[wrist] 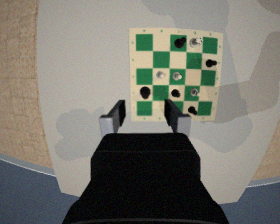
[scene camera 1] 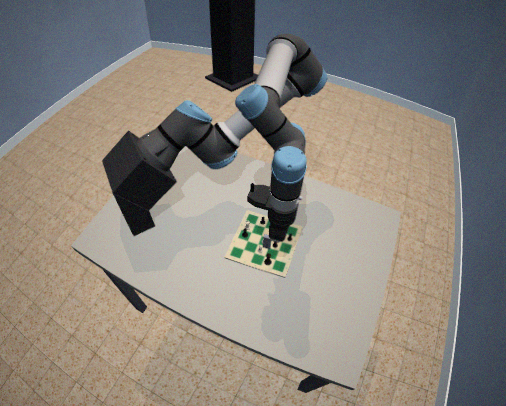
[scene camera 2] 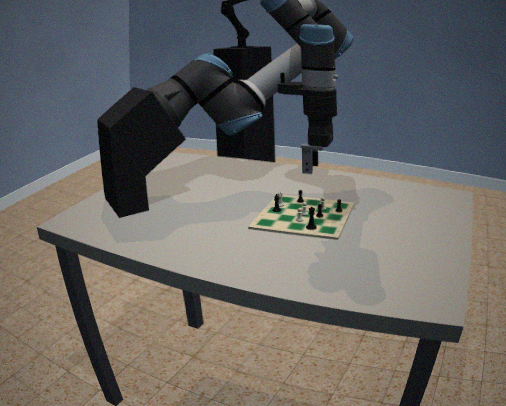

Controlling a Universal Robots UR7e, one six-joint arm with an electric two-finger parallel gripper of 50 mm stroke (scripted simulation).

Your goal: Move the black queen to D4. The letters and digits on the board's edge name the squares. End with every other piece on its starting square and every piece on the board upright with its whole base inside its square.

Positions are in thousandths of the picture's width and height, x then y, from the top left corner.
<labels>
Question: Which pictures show the green-and-cream chessboard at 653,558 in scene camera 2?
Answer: The wrist view, scene camera 1 and scene camera 2: all of them.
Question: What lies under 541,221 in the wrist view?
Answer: A green-and-cream chessboard.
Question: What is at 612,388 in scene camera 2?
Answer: The gripper.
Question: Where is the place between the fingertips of the gripper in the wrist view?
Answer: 516,480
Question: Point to a green-and-cream chessboard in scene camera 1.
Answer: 481,617
</labels>
